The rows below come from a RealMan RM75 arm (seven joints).
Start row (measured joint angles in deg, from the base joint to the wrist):
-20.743 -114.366 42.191 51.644 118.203 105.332 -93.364
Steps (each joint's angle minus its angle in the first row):
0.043 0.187 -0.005 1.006 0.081 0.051 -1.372
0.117 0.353 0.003 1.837 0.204 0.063 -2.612
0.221 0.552 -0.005 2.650 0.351 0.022 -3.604
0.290 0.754 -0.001 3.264 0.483 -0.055 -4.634
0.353 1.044 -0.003 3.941 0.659 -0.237 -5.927
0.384 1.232 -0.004 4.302 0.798 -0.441 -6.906
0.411 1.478 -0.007 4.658 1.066 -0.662 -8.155
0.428 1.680 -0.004 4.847 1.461 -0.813 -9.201
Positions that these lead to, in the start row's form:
-20.700 -114.179 42.186 52.650 118.284 105.383 -94.736
-20.626 -114.013 42.194 53.481 118.407 105.395 -95.976
-20.522 -113.814 42.186 54.294 118.554 105.354 -96.968
-20.453 -113.612 42.190 54.908 118.686 105.277 -97.998
-20.390 -113.322 42.188 55.585 118.862 105.095 -99.291
-20.359 -113.134 42.187 55.946 119.001 104.891 -100.270
-20.332 -112.888 42.184 56.302 119.269 104.670 -101.519
-20.315 -112.686 42.187 56.491 119.664 104.519 -102.565

